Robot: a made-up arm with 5 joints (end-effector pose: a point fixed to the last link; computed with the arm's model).
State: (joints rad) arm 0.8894 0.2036 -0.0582 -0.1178 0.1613
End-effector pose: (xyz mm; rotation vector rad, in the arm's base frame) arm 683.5 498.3 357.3 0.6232 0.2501 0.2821
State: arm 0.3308 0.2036 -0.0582 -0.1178 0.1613
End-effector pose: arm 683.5 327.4 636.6 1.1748 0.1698 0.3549
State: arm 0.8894 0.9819 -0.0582 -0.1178 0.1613
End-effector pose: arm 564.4 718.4 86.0 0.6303 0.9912 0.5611
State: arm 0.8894 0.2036 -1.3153 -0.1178 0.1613
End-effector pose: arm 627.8 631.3 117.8 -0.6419 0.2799 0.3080
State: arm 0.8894 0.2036 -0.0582 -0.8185 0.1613
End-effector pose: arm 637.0 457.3 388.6 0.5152 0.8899 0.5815
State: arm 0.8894 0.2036 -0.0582 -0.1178 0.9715
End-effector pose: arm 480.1 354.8 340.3 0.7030 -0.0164 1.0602
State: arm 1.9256 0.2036 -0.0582 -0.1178 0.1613
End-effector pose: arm 683.5 353.8 -212.8 -0.4010 0.3536 0.1200
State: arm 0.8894 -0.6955 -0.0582 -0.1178 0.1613
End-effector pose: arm 477.1 265.9 643.8 0.5371 -0.5930 -0.0589
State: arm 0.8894 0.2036 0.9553 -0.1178 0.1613
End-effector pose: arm 710.1 270.0 337.9 1.6385 0.1707 0.1995
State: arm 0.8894 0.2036 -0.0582 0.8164 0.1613
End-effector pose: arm 773.7 508.5 366.1 0.6818 -0.6019 -0.1378
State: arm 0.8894 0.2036 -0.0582 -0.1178 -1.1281
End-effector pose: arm 998.8 403.3 166.7 0.3608 0.5960 -0.9576
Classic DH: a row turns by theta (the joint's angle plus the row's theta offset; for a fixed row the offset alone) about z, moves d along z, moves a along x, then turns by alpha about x. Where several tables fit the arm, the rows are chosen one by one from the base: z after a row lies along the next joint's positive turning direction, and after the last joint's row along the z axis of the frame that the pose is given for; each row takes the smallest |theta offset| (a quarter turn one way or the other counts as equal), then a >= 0, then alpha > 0; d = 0 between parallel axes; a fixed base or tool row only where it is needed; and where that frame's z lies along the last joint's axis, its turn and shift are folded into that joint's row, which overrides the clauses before.
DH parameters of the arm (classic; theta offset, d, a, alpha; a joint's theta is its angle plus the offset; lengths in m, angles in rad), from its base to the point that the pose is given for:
base (fixed): -1.5708 0.199 0.074 1.5708
joint 1: 0 -0.198 -0.267 -1.5708
joint 2: 0 0.331 0.022 -1.5708
joint 3: 0.1287 0.5338 0.1873 -1.4054
joint 4: 1.5495 0.078 0.0341 1.6977
joint 5: 1.344 0 -0.3166 0
tool (fixed): 1.6309 -0.0609 0 0

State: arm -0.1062 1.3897 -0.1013 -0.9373 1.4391
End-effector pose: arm 678.1 357.4 549.2 -1.4610 -0.6403 -2.0923
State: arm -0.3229 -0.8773 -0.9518 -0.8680 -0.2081
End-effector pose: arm 577.2 -282.8 655.6 0.9796 0.7141 -0.5532
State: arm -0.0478 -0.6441 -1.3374 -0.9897 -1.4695
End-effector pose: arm 665.4 -285.2 408.2 -0.3492 1.0547 -1.6725
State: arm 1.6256 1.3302 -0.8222 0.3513 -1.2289
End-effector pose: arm 578.8 337.4 -847.5 -1.0348 0.4230 -0.5621
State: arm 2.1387 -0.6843 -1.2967 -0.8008 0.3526
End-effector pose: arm 549.2 349.9 -195.8 -1.5810 0.2134 -0.6369
